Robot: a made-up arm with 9 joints. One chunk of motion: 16 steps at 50 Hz.
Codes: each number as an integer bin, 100 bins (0 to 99) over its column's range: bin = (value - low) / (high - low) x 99, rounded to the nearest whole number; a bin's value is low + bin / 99 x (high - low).
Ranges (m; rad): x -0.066..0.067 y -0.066..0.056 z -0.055..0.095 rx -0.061..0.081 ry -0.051..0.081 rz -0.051..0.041
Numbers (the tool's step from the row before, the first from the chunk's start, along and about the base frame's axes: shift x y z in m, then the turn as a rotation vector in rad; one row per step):
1: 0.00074 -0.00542 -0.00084 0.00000 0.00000 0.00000
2: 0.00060 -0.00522 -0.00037 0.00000 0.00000 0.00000
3: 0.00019 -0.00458 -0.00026 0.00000 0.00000 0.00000
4: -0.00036 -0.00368 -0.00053 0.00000 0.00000 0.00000
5: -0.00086 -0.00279 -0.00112 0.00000 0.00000 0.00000
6: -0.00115 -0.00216 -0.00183 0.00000 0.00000 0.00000
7: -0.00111 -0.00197 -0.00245 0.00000 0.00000 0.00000
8: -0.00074 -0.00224 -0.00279 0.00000 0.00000 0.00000
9: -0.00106 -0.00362 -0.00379 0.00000 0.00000 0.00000
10: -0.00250 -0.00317 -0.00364 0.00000 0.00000 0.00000
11: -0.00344 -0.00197 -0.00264 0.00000 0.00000 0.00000
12: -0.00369 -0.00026 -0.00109 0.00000 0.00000 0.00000
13: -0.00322 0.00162 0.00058 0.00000 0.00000 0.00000
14: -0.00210 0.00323 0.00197 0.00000 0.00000 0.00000
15: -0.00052 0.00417 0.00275 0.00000 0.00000 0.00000
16: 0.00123 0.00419 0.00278 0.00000 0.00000 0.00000
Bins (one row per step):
1: 50 49 36 43 38 55
2: 50 49 36 43 38 55
3: 49 50 36 43 38 55
4: 49 51 36 43 38 55
5: 48 51 36 43 38 55
6: 48 52 35 43 38 55
7: 48 52 35 43 38 55
8: 49 52 34 43 38 55
9: 48 51 34 43 38 55
10: 47 51 34 43 38 55
11: 47 52 35 43 38 55
12: 46 53 36 43 38 55
13: 47 55 37 43 38 55
14: 48 56 38 43 38 55
15: 49 57 38 43 38 55
16: 50 57 38 43 38 55

